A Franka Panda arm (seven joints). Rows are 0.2 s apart.
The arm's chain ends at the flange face. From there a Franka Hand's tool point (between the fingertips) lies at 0.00 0.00 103.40 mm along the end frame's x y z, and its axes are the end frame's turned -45 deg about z.
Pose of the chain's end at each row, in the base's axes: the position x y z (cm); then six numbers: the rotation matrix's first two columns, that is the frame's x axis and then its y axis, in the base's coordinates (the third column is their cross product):
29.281 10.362 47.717 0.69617 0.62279 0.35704 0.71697 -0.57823 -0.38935
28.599 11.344 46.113 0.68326 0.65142 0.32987 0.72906 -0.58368 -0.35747
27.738 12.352 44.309 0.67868 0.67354 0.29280 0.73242 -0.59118 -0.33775
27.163 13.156 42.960 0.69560 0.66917 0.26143 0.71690 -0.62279 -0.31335
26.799 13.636 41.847 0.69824 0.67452 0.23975 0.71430 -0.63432 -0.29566
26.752 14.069 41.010 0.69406 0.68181 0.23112 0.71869 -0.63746 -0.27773
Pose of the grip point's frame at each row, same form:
28.908 15.812 38.938 -0.01471 0.84925 0.52778 0.99924 0.03151 -0.02285
28.182 16.356 37.079 -0.03239 0.87335 0.48602 0.99866 0.04790 -0.01952
27.176 16.940 35.059 -0.03800 0.89429 0.44587 0.99780 0.05824 -0.03178
26.678 17.348 33.520 -0.01506 0.91355 0.40643 0.99879 0.03280 -0.03671
26.309 17.541 32.285 -0.01136 0.92549 0.37859 0.99882 0.02843 -0.03953
26.317 17.780 31.369 -0.01742 0.93286 0.35981 0.99897 0.03136 -0.03296

